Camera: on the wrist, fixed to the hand. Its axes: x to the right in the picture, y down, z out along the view.
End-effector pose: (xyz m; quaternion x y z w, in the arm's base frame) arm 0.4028 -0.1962 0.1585 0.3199 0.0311 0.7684 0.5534
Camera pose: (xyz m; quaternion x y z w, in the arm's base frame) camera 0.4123 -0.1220 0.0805 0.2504 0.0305 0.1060 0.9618
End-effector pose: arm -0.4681 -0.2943 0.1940 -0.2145 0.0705 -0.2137 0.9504
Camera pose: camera -0.4871 -0.3916 0.1511 -0.3754 -0.2286 -0.7498 0.4947
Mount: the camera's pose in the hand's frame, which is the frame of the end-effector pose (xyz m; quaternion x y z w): 0.0272 -0.0678 -0.0796 -0.1490 -0.1715 -0.6824 0.6948
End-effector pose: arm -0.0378 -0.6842 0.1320 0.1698 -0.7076 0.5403 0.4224
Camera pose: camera 0.0265 -0.6303 0.2001 0.6306 -0.5287 -0.0474 0.5662
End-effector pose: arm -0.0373 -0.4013 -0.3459 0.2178 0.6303 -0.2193 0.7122
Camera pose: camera -0.1380 -0.4105 -0.3840 -0.4225 0.4971 -0.5818 0.4857
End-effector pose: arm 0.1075 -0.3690 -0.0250 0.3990 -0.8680 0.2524 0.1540
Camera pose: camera 0.1477 -0.3786 0.0748 0.8899 -0.3948 -0.1275 0.1898
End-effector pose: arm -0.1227 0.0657 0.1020 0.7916 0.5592 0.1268 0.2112
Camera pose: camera -0.2046 0.1259 0.1387 0.1587 0.8736 -0.1085 0.4471
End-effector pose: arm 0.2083 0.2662 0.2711 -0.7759 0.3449 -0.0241 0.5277
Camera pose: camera 0.2316 0.2010 0.3540 -0.8572 -0.3767 -0.1924 0.2937
